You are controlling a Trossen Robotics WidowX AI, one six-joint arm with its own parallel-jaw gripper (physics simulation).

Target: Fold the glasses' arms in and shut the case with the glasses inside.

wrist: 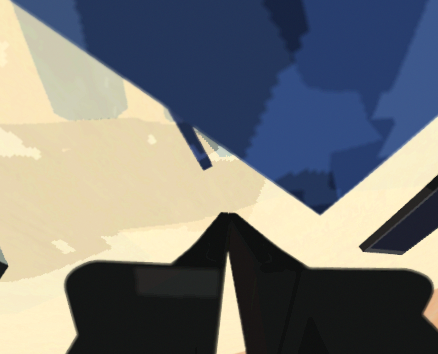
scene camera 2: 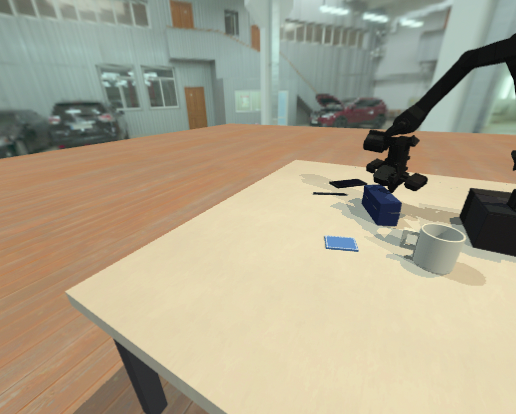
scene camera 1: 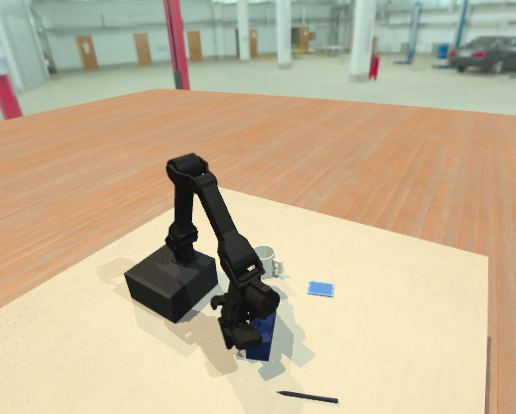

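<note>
The dark blue case stands on the table, and its lid looks down. A thin dark blue bar sticks out past the case's edge in the wrist view; it may be an arm of the glasses. The rest of the glasses does not show. My gripper is shut with nothing between its fingertips. It points down beside the case, on the side toward the arm's base. The arm hides part of the case in scene camera 1, and whether the fingertips touch it cannot be told.
A grey-white mug stands near the arm's base. A small blue card lies flat. A dark pen and a flat dark slab lie beyond the case's far end.
</note>
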